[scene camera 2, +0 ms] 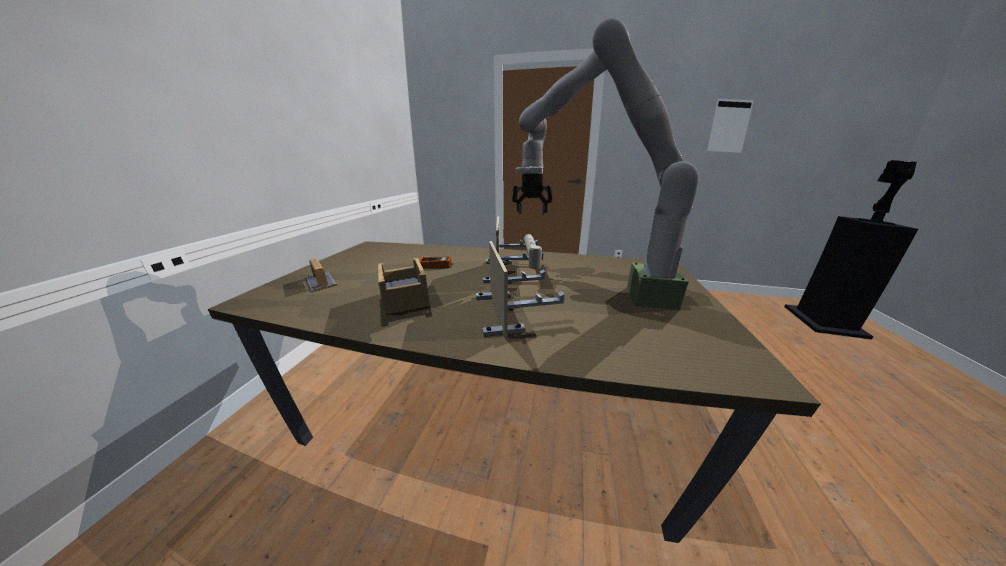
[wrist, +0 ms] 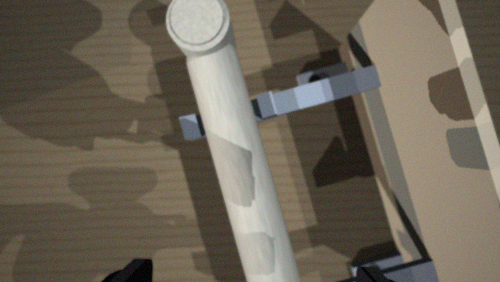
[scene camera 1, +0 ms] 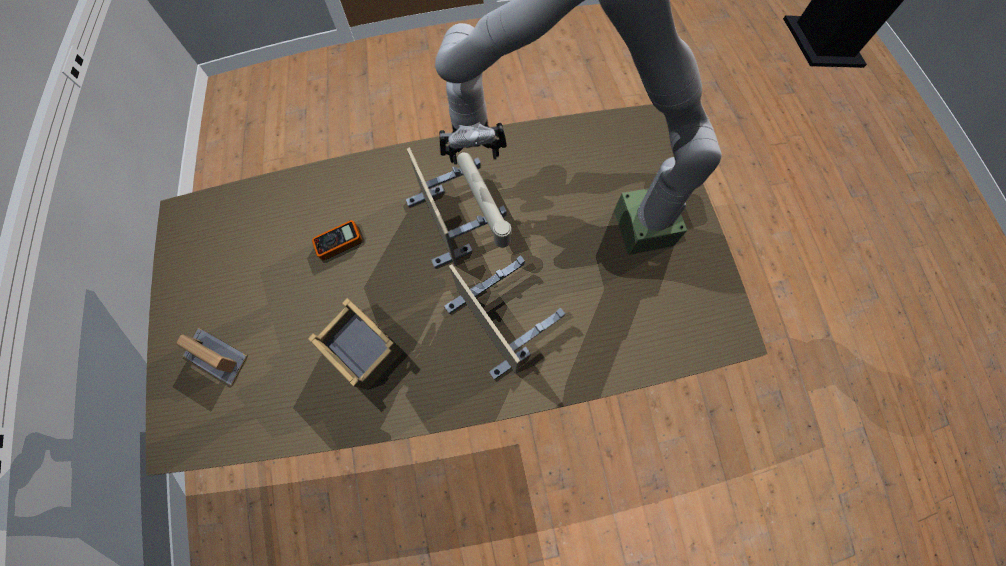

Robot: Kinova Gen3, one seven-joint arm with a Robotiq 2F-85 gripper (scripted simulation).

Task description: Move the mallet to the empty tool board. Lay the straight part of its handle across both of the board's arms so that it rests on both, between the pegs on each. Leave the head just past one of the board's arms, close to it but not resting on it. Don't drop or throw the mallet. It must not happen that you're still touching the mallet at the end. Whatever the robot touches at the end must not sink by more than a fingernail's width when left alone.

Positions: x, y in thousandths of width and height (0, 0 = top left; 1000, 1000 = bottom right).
wooden box: scene camera 2 404, 510; scene camera 1 350, 607; not seen in the wrist view (out of frame)
